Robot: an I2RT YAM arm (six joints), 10 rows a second.
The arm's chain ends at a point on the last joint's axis. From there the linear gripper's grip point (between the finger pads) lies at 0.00 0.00 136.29 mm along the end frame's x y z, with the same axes.
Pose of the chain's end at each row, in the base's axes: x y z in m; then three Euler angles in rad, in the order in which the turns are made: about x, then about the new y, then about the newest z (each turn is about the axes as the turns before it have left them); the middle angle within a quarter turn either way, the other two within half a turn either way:
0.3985 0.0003 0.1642 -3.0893 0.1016 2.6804
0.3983 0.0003 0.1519 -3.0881 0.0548 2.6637
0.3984 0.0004 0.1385 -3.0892 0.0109 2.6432
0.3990 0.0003 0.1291 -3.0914 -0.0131 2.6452
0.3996 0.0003 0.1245 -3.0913 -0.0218 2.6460
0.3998 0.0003 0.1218 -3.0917 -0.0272 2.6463
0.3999 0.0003 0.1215 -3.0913 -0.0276 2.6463
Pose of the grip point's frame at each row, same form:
0.4123 0.0074 0.0288 -3.0893 0.1016 2.6804
0.4058 0.0076 0.0160 -3.0881 0.0548 2.6637
0.3999 0.0075 0.0024 -3.0892 0.0109 2.6432
0.3972 0.0071 -0.0070 -3.0914 -0.0131 2.6452
0.3966 0.0071 -0.0116 -3.0913 -0.0218 2.6460
0.3961 0.0071 -0.0143 -3.0917 -0.0272 2.6463
0.3961 0.0071 -0.0146 -3.0913 -0.0276 2.6463

